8 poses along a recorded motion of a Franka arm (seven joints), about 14 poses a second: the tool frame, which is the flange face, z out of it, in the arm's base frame.
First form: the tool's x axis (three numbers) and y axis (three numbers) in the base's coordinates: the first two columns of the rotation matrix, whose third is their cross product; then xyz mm.
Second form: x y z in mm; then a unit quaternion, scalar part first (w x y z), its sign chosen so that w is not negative. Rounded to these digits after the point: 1 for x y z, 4 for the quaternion.
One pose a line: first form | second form
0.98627, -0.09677, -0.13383, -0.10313, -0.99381, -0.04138, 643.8, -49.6, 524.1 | 643.8, -49.6, 524.1, 0.0241, -0.9963, 0.0502, 0.0660
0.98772, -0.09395, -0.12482, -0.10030, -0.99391, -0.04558, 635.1, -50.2, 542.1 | 635.1, -50.2, 542.1, 0.0259, -0.9966, 0.0487, 0.0614
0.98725, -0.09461, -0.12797, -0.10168, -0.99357, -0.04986, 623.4, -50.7, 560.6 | 623.4, -50.7, 560.6, 0.0281, -0.9964, 0.0492, 0.0628
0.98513, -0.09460, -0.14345, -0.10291, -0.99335, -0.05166, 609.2, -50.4, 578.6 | 609.2, -50.4, 578.6, 0.0295, -0.9958, 0.0496, 0.0706
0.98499, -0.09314, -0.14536, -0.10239, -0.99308, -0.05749, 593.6, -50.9, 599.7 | 593.6, -50.9, 599.7, 0.0324, -0.9957, 0.0491, 0.0714
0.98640, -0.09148, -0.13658, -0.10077, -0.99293, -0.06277, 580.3, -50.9, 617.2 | 580.3, -50.9, 617.2, 0.0348, -0.9960, 0.0483, 0.0669
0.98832, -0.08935, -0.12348, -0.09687, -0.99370, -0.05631, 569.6, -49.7, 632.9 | 569.6, -49.7, 632.9, 0.0311, -0.9966, 0.0467, 0.0605
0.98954, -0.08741, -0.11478, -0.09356, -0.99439, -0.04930, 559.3, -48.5, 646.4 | 559.3, -48.5, 646.4, 0.0273, -0.9970, 0.0454, 0.0563
